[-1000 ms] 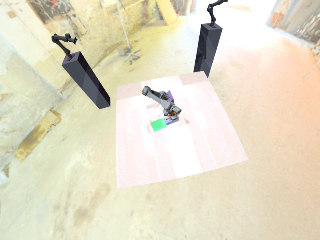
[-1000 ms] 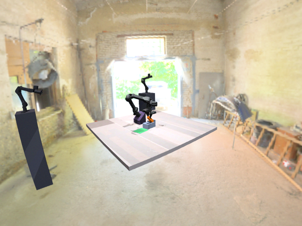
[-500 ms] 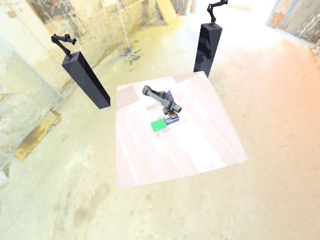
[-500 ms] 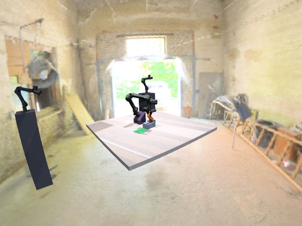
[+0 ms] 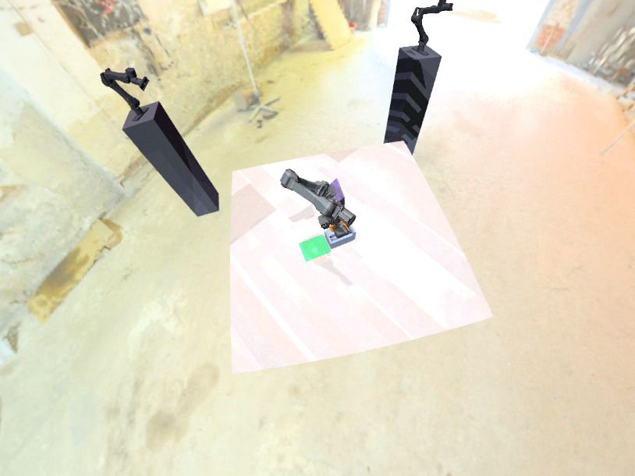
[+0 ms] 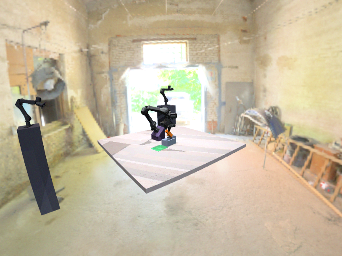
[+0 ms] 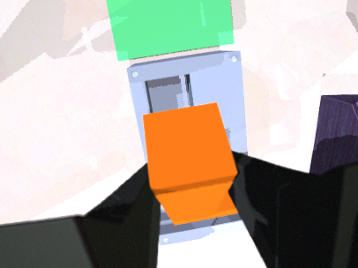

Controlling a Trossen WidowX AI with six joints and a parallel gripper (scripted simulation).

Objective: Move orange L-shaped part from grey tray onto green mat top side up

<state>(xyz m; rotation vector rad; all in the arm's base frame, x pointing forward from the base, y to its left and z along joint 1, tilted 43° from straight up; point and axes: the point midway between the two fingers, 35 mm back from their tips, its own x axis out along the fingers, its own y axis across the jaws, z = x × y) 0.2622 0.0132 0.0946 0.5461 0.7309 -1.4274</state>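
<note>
My gripper tip is 170 mm above the green mat and 120 mm to the left of it. Also, from my gripper tip: orange L-shaped part 30 mm to the left, 30 mm below, 20 mm behind.
</note>
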